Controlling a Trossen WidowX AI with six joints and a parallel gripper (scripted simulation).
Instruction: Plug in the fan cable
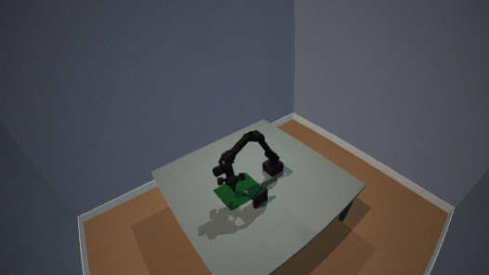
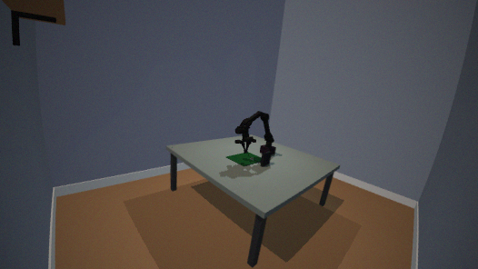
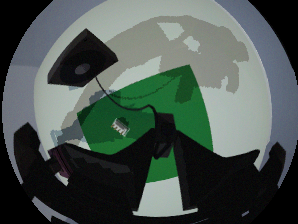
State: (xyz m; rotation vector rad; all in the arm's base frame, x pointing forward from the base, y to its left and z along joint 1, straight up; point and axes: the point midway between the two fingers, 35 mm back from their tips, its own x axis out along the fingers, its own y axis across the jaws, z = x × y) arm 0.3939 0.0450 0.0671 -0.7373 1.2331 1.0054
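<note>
Now: gripper tip 12 cm above the green board, 6 cm past it and 4 cm to the left of it. Round my gripper tip: black square fan (14 cm to the left, 11 cm behind, 4 cm below); then dark plug (1 cm to the right, 1 cm below).
</note>
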